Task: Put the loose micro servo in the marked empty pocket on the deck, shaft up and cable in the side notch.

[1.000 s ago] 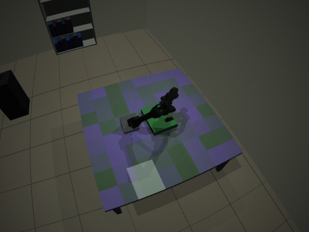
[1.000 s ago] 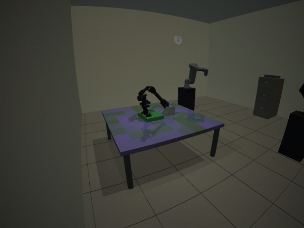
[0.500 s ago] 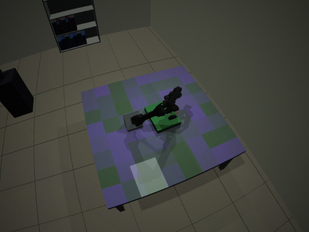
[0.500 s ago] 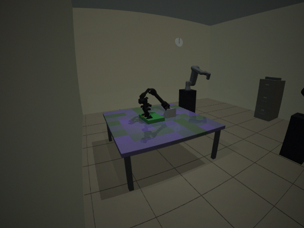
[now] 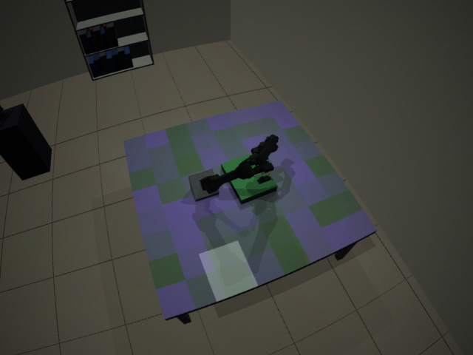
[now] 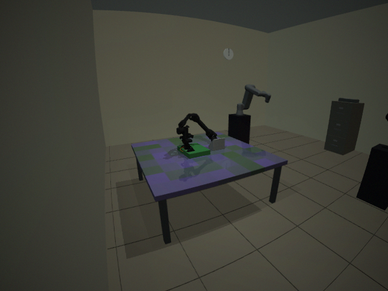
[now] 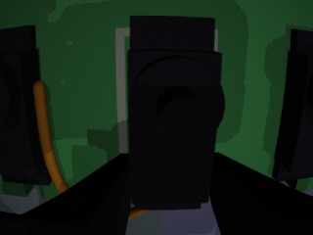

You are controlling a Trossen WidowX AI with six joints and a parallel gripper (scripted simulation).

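Now: the green deck 120 mm behind my gripper tip, 10 mm to the right of it and 50 mm below it.
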